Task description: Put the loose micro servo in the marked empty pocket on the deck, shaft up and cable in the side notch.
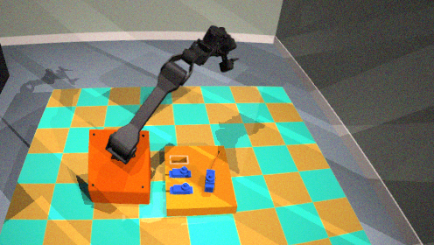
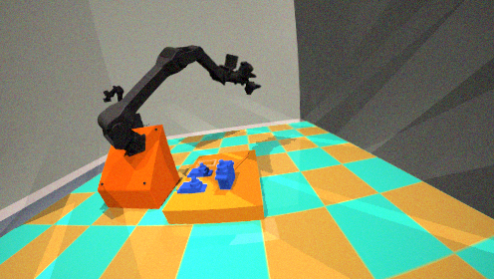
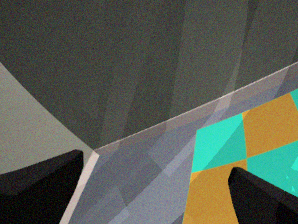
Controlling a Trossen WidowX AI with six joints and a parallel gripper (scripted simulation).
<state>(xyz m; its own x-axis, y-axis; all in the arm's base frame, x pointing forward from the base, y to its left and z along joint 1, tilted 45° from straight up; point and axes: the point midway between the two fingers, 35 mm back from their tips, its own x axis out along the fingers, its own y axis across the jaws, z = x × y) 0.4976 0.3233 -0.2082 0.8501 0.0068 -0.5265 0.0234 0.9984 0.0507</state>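
My gripper tip is 21 cm past the orange deck, 44 cm to the left of it and 30 cm above it.
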